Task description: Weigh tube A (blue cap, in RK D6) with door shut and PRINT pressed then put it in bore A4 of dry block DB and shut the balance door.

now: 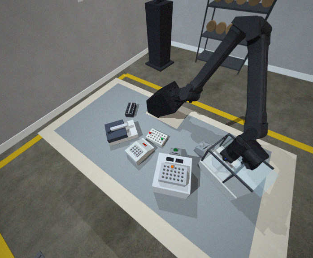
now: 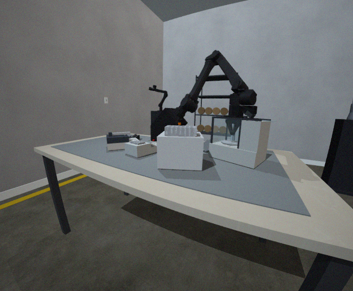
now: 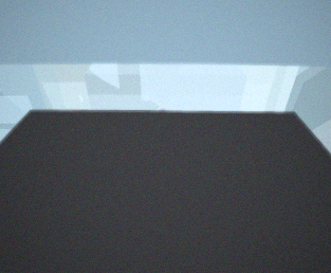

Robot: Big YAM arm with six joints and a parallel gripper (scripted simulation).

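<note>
Now: the octagonal balance pan 50 mm below my hand. From my hand the other things lie so: mixer block (260 mm ahead, 150 mm to the right, 20 mm above); then dry block DB (240 mm ahead, 420 mm to the right, 100 mm below); then tube rack RK (90 mm ahead, 420 mm to the right, 110 mm below).
</note>
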